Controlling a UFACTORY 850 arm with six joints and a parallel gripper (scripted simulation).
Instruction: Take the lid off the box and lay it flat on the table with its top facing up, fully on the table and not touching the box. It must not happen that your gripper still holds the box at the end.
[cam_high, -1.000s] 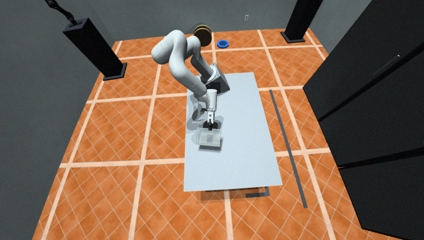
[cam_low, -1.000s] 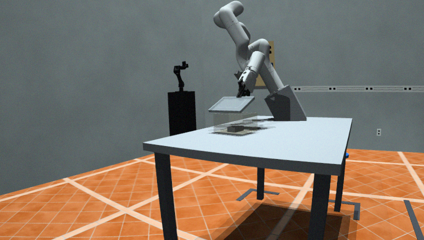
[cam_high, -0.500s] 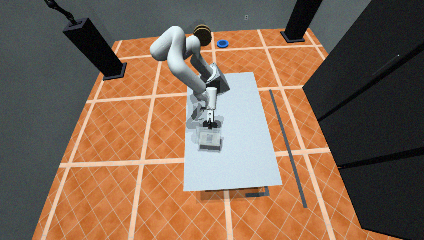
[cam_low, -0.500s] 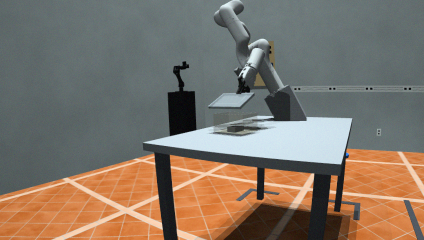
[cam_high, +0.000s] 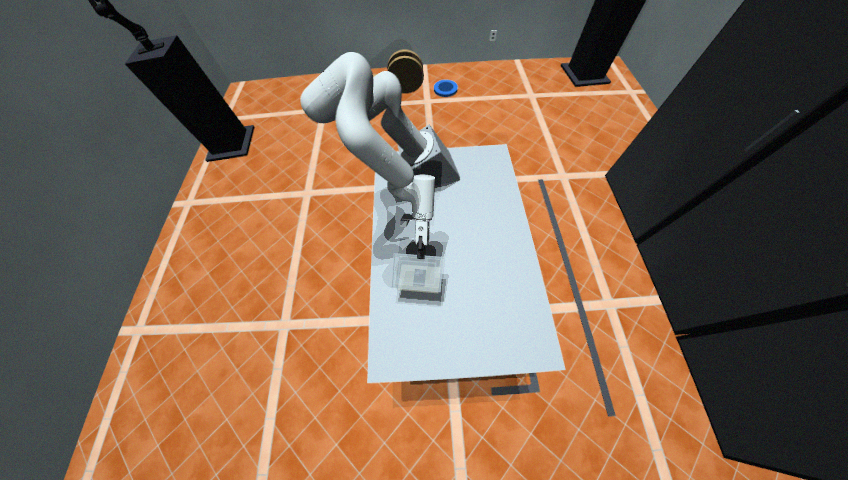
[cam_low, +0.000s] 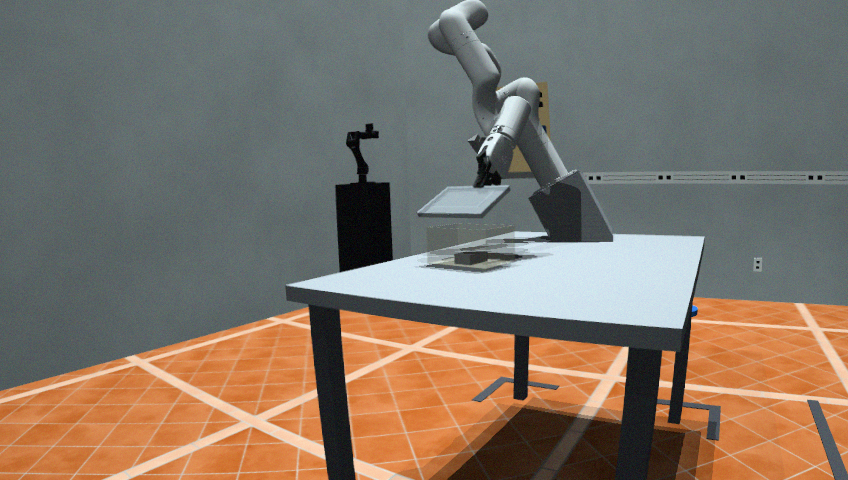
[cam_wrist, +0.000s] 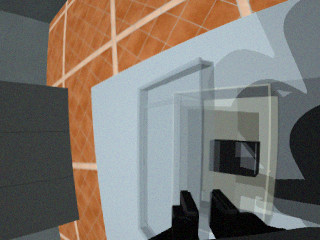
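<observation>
The lid lies 70 mm ahead of my hand, 30 mm to the right of it and 40 mm below it. Round my hand: clear box (40 mm ahead, 20 mm to the right, 160 mm below).
</observation>
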